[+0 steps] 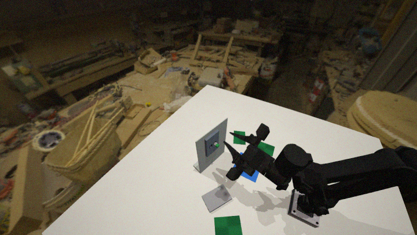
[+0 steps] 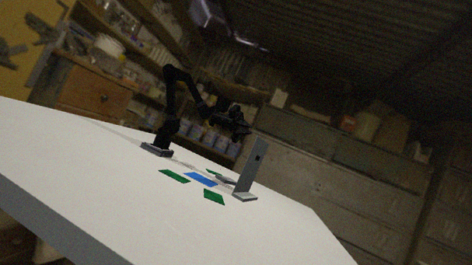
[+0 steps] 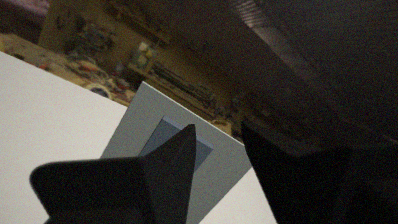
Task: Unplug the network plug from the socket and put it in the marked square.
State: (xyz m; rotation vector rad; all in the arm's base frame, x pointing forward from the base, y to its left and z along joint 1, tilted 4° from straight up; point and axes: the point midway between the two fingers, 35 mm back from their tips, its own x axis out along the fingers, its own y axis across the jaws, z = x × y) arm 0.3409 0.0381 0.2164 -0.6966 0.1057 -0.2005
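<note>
My gripper tip is 10 cm above the green network plug, 6 cm short of it and 2 cm to the left of it. Round my gripper tip: grey upright panel 16 cm below, 8 cm ahead, 2 cm to the right; blue square 27 cm below, 9 cm to the right, 9 cm behind; flat grey plate 26 cm below, 11 cm to the left, 3 cm behind.
</note>
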